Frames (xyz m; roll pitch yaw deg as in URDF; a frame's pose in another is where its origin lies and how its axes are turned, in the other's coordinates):
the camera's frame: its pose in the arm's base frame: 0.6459 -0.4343 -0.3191 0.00 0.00 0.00
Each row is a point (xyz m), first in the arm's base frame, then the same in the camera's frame.
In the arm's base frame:
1: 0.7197 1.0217 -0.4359
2: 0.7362 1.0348 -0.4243
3: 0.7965 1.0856 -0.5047
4: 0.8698 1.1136 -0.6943
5: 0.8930 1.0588 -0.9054
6: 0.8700 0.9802 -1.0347
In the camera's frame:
1: 0.0738 1.4560 -0.1168
2: 0.0903 1.4691 -0.1052
3: 0.1506 1.5199 -0.1856
4: 0.2239 1.5479 -0.3752
5: 0.2471 1.4931 -0.5863
6: 0.2241 1.4145 -0.7156

